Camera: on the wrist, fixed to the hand. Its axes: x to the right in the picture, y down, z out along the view.
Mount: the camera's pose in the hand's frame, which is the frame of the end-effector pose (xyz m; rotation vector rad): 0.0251 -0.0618 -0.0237 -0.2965 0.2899 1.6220
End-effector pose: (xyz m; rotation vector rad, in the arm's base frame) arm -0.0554 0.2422 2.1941 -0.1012 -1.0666 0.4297
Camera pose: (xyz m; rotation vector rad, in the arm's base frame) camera -0.0066 0.1985 2.2209 -1.2996 -0.5435 1.6308
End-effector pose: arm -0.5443 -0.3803 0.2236 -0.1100 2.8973 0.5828
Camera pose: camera -0.5661 -0.4473 0.2170 -1.7790 -1.8516 -0.8929
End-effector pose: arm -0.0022 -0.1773 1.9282 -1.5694 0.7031 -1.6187
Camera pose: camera -0.0334 -0.1661 1.9908 -0.4227 1.7634 -0.4503
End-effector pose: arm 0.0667 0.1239 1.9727 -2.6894 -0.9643 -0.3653
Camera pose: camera 0.0420 0.1769 2.0126 -2.5434 1.4116 -0.4532
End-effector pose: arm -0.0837 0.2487 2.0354 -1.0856 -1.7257 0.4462
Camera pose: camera -0.0932 0.2324 2.1036 -2.4813 -0.3143 0.9156
